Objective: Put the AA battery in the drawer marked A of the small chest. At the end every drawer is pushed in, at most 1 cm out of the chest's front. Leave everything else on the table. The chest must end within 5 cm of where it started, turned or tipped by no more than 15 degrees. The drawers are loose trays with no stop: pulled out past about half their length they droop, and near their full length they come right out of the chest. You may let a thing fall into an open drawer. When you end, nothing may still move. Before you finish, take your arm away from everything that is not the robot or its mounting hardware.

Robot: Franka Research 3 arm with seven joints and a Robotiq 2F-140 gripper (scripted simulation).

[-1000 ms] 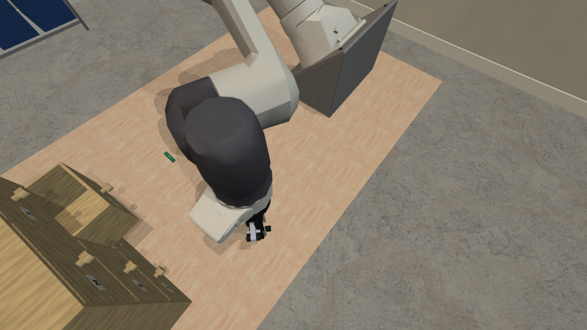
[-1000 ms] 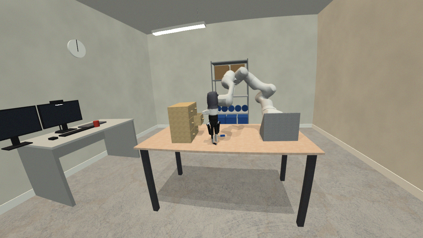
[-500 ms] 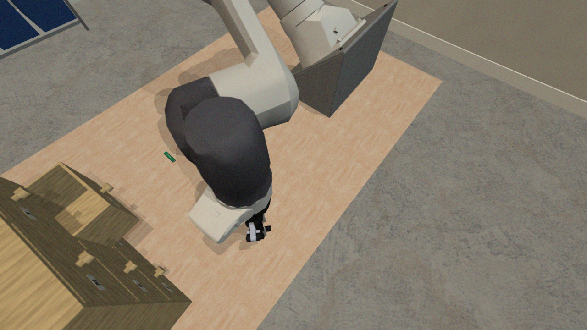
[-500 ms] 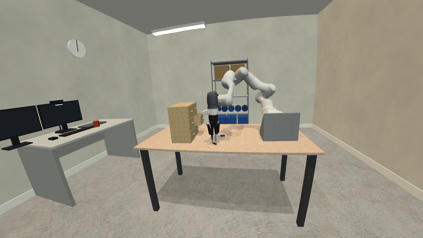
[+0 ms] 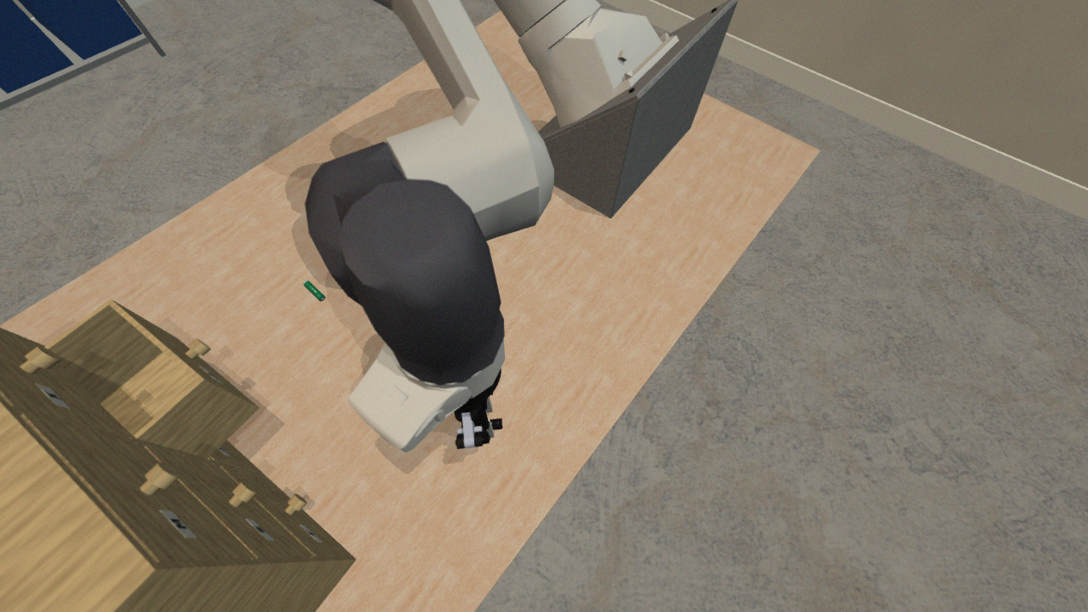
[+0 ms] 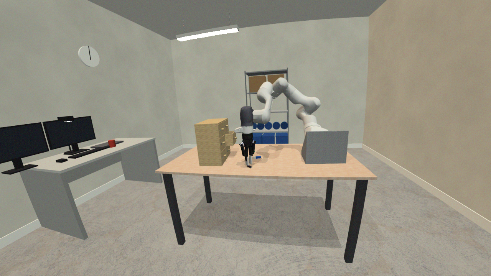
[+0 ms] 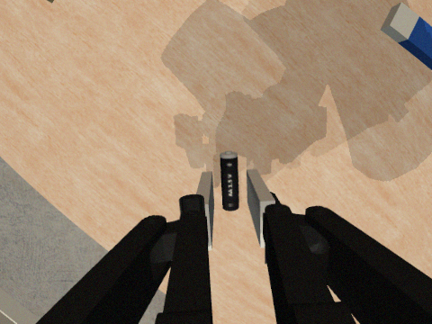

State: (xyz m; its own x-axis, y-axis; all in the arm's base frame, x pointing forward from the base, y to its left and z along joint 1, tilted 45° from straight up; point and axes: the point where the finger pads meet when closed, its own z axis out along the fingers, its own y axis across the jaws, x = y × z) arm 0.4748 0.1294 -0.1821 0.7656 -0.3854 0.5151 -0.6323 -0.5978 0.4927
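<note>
Right now the black AA battery is 50 mm below my hand. Round my hand: thin green stick (40 mm ahead, 350 mm to the right, 50 mm below); then white eraser (10 mm behind, 200 mm to the right, 50 mm below).
</note>
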